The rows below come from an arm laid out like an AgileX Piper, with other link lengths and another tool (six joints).
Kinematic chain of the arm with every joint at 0, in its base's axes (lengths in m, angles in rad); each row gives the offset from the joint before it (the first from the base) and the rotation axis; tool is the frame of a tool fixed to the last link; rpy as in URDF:
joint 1: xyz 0 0 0.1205 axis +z
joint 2: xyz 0 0 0 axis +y
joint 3: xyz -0.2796 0 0.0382 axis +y
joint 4: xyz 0.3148 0 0.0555 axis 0.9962 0 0.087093
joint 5: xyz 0 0 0 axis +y
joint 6: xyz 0.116 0 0.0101 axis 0.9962 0 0.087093
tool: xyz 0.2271 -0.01 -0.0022 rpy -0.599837 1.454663 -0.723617
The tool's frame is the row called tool.
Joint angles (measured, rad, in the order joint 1, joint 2, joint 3, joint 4, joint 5, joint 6), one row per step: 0.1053, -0.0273, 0.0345, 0.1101, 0.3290, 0.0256; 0.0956, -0.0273, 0.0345, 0.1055, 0.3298, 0.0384; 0.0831, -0.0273, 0.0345, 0.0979, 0.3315, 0.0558; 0.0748, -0.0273, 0.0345, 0.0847, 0.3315, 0.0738; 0.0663, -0.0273, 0.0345, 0.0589, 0.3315, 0.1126; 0.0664, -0.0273, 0.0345, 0.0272, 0.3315, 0.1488
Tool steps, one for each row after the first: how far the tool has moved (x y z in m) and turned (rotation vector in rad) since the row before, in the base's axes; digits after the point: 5 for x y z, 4 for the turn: 0.00031, -0.00377, -0.00037, 0.0076, 0.0020, -0.0131; 0.00029, -0.00506, -0.00070, 0.0090, 0.0031, -0.0172; 0.00033, -0.00432, -0.00016, 0.0042, 0.0009, -0.0138; 0.00033, -0.00559, -0.00028, 0.0118, 0.0017, -0.0202; 0.00015, -0.00335, -0.00017, 0.0034, 0.0007, -0.0114
